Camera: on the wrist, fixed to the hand. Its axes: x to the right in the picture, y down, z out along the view.
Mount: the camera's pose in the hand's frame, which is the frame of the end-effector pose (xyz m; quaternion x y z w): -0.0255 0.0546 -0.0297 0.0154 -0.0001 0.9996 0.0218
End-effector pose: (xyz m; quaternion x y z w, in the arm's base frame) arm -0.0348 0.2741 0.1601 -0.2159 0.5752 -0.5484 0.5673
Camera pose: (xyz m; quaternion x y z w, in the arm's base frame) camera -0.0341 0.3244 0.1156 0.5790 0.2199 0.5463 0.5639
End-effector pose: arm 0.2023 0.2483 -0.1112 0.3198 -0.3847 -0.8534 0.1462
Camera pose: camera 0.2412 0.2081 -0.0740 -0.3754 -0.3412 0.1334 0.8513
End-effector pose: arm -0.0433 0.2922 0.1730 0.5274 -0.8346 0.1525 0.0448
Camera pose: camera -0.0835 0.3450 0.1839 0.8221 0.5431 -0.0609 0.1597
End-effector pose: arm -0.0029 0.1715 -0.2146 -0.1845 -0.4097 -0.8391 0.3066
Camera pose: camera 0.0507 0.1310 -0.2152 -0.4089 0.1626 0.2945 0.8483
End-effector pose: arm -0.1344 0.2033 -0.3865 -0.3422 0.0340 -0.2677 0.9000
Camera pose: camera -0.1384 0.2324 -0.4469 0.0404 0.3386 0.8934 0.2925
